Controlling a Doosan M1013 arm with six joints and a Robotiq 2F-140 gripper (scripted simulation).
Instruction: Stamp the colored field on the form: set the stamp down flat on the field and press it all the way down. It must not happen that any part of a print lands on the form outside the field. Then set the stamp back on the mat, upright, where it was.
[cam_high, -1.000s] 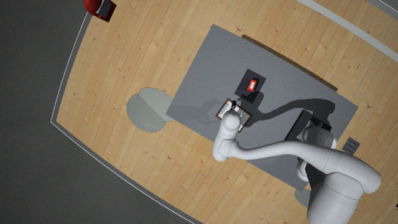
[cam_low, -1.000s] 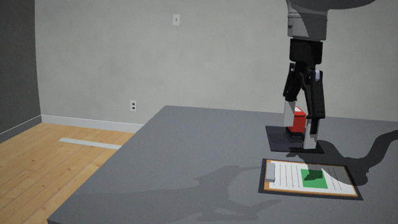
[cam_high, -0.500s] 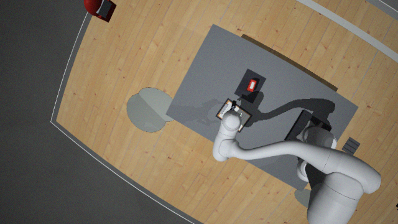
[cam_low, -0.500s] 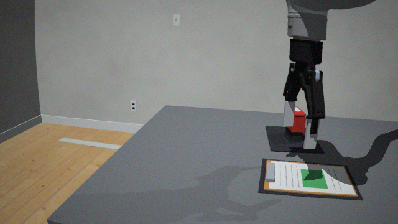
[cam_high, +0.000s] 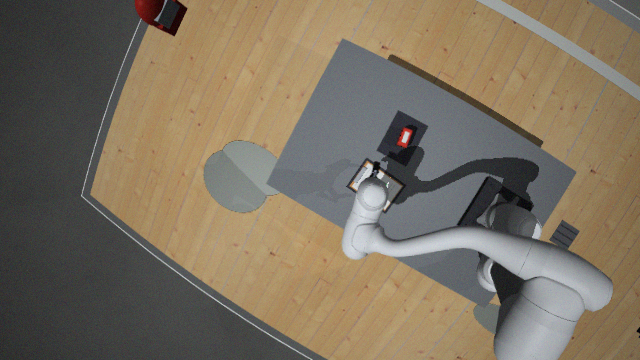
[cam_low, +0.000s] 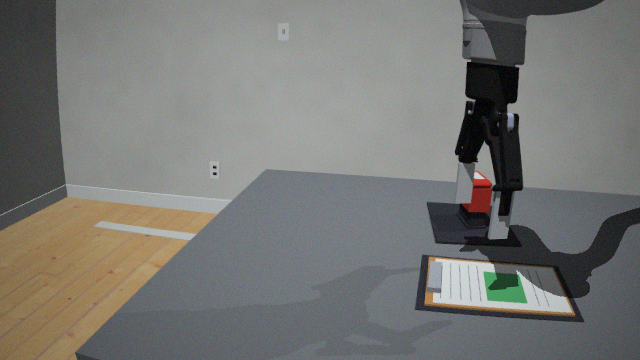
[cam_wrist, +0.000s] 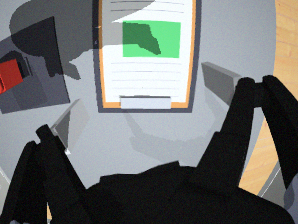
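Now: hand 10 mm past the red stamp, 270 mm to the left of it and 60 mm above it. The rest, counted from my hand: dark mat 10 mm behind, 270 mm to the right, 110 mm below; form 30 mm behind, 10 mm to the left, 110 mm below.
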